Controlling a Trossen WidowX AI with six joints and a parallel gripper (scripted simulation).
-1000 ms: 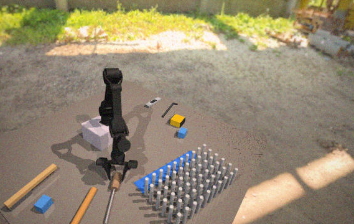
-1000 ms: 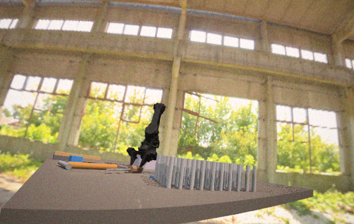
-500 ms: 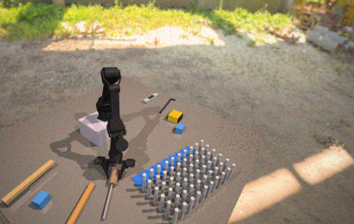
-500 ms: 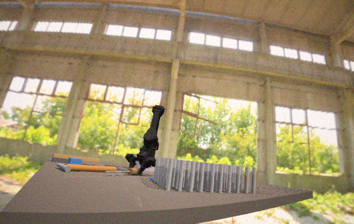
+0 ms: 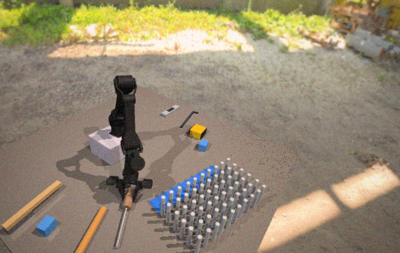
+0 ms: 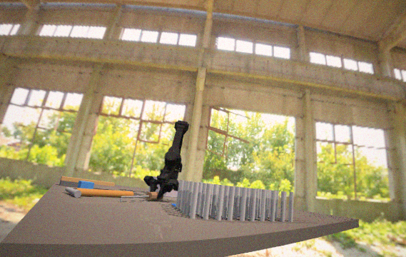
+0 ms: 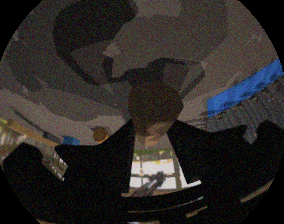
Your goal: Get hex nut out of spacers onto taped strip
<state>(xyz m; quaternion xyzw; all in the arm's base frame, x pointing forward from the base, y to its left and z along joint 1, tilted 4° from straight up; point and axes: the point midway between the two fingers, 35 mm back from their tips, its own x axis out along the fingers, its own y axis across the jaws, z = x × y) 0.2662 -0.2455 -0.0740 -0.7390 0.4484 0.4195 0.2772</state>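
My gripper tip is now 23 cm to the right of the blue taped strip, 18 cm short of it and 1 cm above it. From my gripper tip the other things lie so: yellow block: 63 cm to the left, 3 cm ahead, 1 cm above.
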